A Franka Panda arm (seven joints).
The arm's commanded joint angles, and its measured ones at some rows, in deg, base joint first. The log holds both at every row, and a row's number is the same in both.
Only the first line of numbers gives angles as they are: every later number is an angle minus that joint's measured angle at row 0.
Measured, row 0: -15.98, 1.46, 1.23, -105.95, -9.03, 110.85, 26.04
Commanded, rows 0 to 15: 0.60, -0.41, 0.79, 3.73, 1.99, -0.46, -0.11; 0.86, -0.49, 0.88, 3.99, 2.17, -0.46, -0.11; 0.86, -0.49, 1.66, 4.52, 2.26, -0.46, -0.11; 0.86, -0.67, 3.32, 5.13, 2.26, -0.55, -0.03; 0.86, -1.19, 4.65, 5.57, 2.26, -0.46, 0.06; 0.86, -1.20, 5.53, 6.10, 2.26, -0.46, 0.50; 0.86, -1.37, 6.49, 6.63, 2.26, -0.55, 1.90; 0.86, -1.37, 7.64, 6.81, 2.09, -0.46, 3.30; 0.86, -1.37, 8.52, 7.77, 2.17, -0.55, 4.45; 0.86, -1.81, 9.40, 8.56, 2.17, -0.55, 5.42; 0.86, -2.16, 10.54, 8.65, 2.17, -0.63, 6.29; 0.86, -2.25, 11.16, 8.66, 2.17, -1.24, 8.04; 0.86, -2.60, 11.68, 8.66, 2.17, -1.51, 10.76; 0.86, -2.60, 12.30, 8.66, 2.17, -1.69, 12.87; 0.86, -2.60, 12.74, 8.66, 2.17, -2.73, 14.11; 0.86, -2.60, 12.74, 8.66, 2.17, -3.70, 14.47
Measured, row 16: 1.41, -2.26, 11.56, 8.25, 1.84, -0.55, 11.25
